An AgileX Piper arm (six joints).
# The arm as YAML. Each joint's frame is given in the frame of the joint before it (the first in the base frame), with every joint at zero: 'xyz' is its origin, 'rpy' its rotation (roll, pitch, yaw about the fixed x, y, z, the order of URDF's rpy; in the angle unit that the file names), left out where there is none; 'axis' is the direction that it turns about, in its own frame. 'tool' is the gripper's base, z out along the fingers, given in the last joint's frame.
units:
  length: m
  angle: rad
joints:
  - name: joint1
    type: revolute
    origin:
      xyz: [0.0, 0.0, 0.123]
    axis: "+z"
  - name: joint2
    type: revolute
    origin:
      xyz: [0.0, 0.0, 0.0]
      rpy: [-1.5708, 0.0, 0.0]
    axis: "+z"
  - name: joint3
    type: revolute
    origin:
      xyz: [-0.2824, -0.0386, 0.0]
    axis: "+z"
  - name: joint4
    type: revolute
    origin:
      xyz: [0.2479, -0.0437, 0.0]
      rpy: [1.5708, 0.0, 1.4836]
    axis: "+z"
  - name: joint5
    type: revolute
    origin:
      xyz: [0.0, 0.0, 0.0]
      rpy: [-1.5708, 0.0, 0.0]
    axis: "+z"
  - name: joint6
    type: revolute
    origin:
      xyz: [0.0, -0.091, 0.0]
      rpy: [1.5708, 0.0, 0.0]
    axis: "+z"
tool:
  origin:
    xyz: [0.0, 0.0, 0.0]
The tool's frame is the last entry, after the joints.
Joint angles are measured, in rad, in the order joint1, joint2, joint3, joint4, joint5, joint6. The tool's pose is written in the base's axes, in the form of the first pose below.
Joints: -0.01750 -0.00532 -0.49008 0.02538 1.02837 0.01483
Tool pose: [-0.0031 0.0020 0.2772], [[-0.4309 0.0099 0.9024], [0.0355 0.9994 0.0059], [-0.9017 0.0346 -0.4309]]
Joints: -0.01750 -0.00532 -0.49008 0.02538 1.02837 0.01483
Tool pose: [-0.0031 0.0020 0.2772], [[-0.4309 0.0099 0.9024], [0.0355 0.9994 0.0059], [-0.9017 0.0346 -0.4309]]
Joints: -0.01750 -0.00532 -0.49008 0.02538 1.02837 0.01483
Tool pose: [-0.0031 0.0020 0.2772], [[-0.4309 0.0099 0.9024], [0.0355 0.9994 0.0059], [-0.9017 0.0346 -0.4309]]
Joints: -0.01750 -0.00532 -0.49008 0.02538 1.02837 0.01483
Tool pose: [-0.0031 0.0020 0.2772], [[-0.4309 0.0099 0.9024], [0.0355 0.9994 0.0059], [-0.9017 0.0346 -0.4309]]
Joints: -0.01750 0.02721 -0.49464 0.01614 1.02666 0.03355
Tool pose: [0.0014 0.0012 0.2786], [[-0.4540 0.0242 0.8907], [0.0498 0.9988 -0.0018], [-0.8896 0.0436 -0.4546]]
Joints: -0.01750 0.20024 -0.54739 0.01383 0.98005 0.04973
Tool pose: [0.0270 0.0006 0.2952], [[-0.5176 0.0375 0.8548], [0.0665 0.9978 -0.0035], [-0.8530 0.0550 -0.5189]]
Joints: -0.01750 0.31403 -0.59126 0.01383 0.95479 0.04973
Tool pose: [0.0454 0.0002 0.3062], [[-0.5551 0.0402 0.8308], [0.0674 0.9977 -0.0033], [-0.8290 0.0542 -0.5566]]
